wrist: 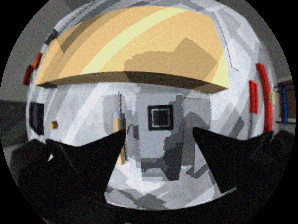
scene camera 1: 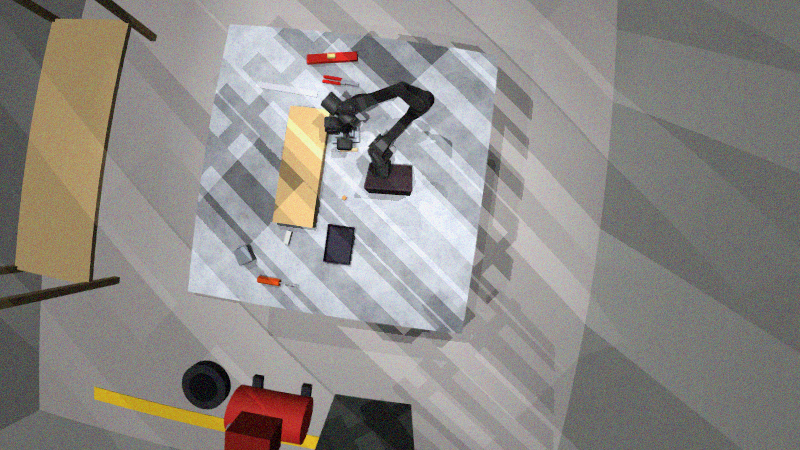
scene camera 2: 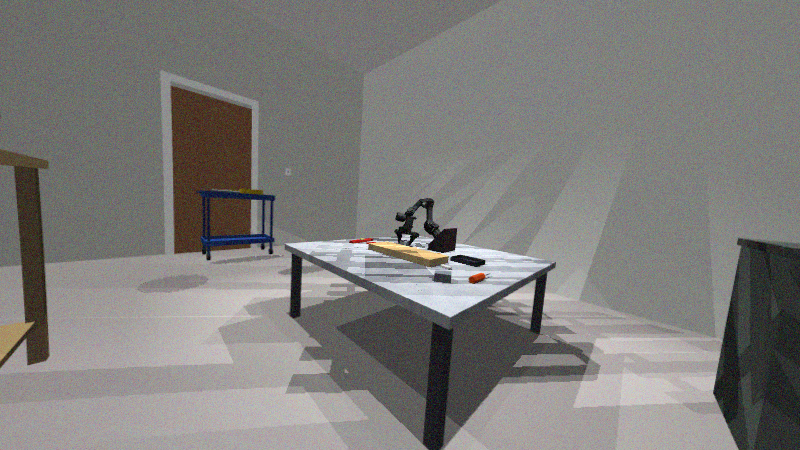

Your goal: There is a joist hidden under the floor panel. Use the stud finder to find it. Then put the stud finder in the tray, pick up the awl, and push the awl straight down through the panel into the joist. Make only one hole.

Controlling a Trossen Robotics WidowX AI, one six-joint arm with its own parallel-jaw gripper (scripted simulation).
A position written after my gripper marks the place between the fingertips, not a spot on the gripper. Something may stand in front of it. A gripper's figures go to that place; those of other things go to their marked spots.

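Labels:
My gripper (wrist: 159, 132), 0.10 m from the lens. Stud finder (wrist: 158, 120), 0.07 m from the lens.

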